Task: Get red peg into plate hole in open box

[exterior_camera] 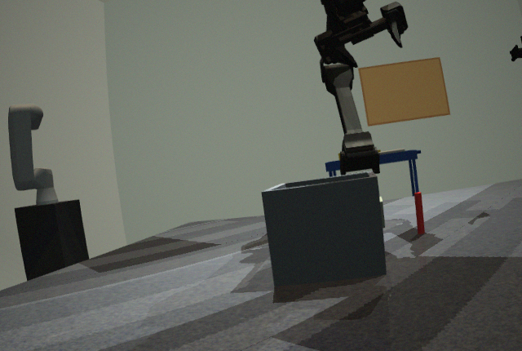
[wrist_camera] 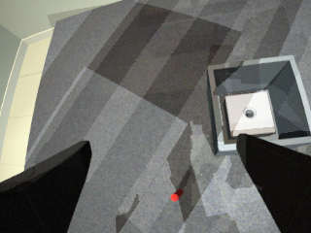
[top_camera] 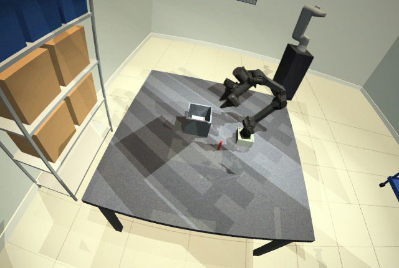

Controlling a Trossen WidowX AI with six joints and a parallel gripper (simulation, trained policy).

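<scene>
My gripper tip is 60 mm past the red peg, 50 mm to the right of it and 300 mm above it. Also, from my gripper tip: plate (70 mm ahead, 140 mm to the right, 290 mm below).
</scene>
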